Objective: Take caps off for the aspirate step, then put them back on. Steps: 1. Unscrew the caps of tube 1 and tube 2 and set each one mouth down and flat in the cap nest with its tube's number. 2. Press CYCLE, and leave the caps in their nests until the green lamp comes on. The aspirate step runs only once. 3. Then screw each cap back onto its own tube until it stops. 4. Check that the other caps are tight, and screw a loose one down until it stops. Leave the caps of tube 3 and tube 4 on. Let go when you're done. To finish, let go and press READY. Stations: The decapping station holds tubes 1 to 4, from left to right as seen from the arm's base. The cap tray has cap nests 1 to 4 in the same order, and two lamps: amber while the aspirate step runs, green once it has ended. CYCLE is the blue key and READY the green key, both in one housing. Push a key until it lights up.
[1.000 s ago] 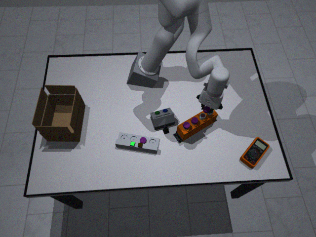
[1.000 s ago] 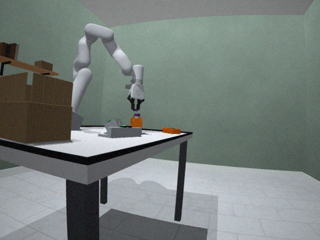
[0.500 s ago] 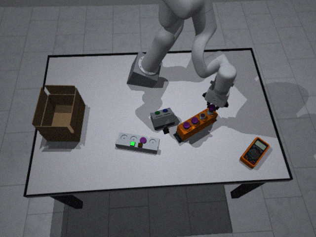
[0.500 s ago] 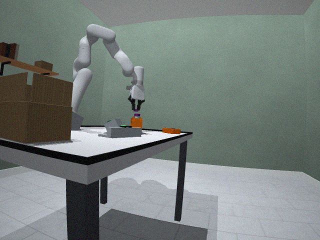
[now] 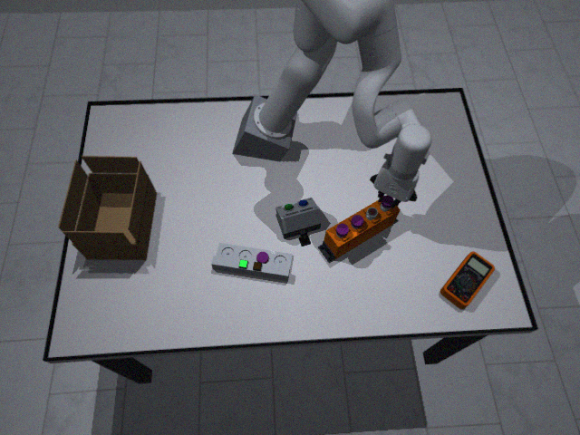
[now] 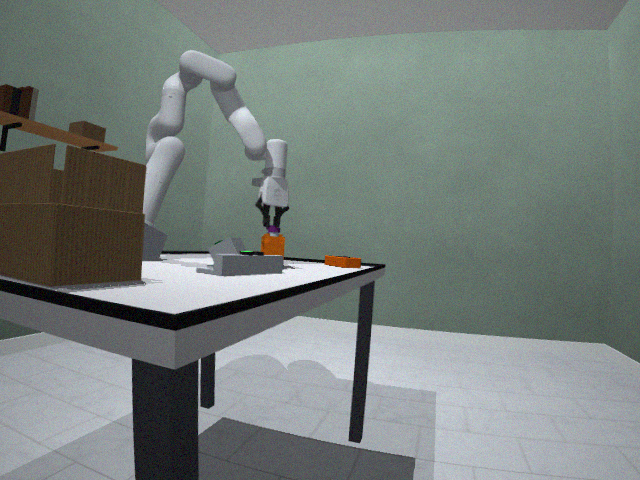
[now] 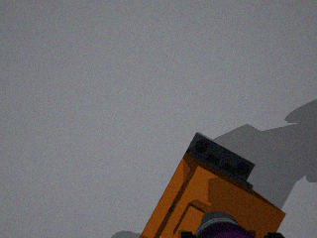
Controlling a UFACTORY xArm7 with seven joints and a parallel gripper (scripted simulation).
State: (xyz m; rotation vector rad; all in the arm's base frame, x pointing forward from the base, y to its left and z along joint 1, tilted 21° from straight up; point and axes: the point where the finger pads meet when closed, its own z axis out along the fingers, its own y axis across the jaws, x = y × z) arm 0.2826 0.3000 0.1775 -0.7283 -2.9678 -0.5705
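The tube 1 lies 3 cm below my hand. Round my hand: blue key (24 cm to the right, 8 cm below, 2 cm behind); then green key (28 cm to the right, 8 cm below); then grey key housing (26 cm to the right, 10 cm below, 1 cm ahead).
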